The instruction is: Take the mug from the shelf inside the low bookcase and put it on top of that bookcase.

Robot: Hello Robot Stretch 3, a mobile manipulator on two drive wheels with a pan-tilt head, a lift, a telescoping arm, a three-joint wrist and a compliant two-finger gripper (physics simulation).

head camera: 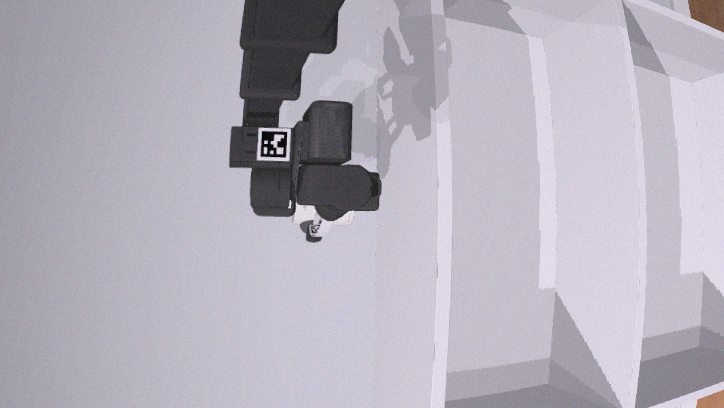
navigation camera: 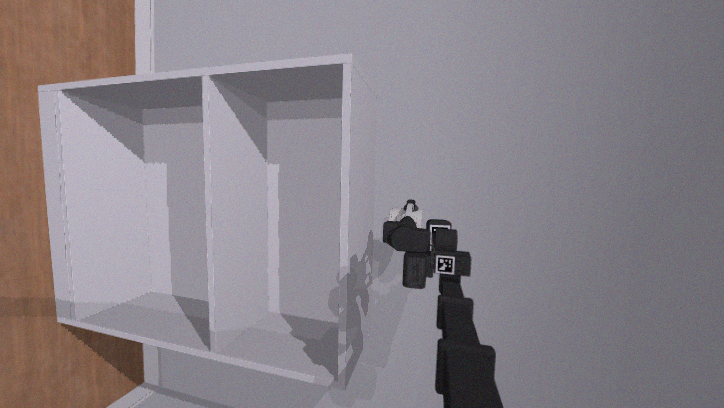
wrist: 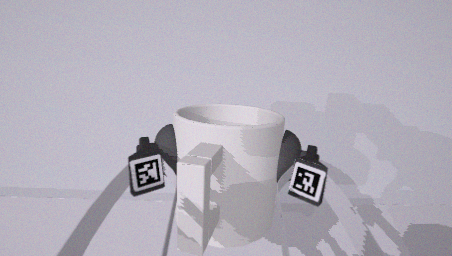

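Places are measured from the robot's base along level axes (x ahead, y left, z up), in centimetres.
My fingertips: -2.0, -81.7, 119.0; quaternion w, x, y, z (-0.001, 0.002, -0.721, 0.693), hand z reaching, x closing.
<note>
For each thing: its middle in the pictures, then the offset to it from my fingertips, as dx, dy, dz. "pt": a spot on its surface instead. Level surfaces: height alone.
- white mug, middle of its body: [head camera: 320, 199] [navigation camera: 406, 222] +0.3, +2.5, -0.8
- low white bookcase, a spot on its surface: [head camera: 443, 304] pt +13.5, +17.9, -13.9
- middle shelf board, a spot on its surface: [head camera: 639, 202] pt -0.5, +17.0, -51.4
- Wooden floor, height of its surface: dz -119.0
The white mug [head camera: 348, 218] [navigation camera: 396, 214] [wrist: 242, 175] is upright in my gripper [wrist: 227, 145], with its handle toward the wrist camera. The gripper is shut on its sides; one black pad presses on each side. In the head and navigation views the wrist hides much of the mug and one finger. The low white bookcase [head camera: 443, 304] [navigation camera: 346, 152] shows sideways in those views. The mug is above the level of its top surface [head camera: 405, 283] [navigation camera: 360, 131] [wrist: 35, 225]. The mug's base is near the lower edge of the wrist view, and its exact height above the top is unclear.
A grey wall [head camera: 151, 304] [navigation camera: 557, 152] [wrist: 225, 50] stands behind the bookcase. The dark telescoping arm [head camera: 288, 25] [navigation camera: 468, 375] reaches in beside it. The middle shelf board [head camera: 639, 202] [navigation camera: 206, 202] divides its two compartments. Wooden floor [navigation camera: 75, 40] lies below.
</note>
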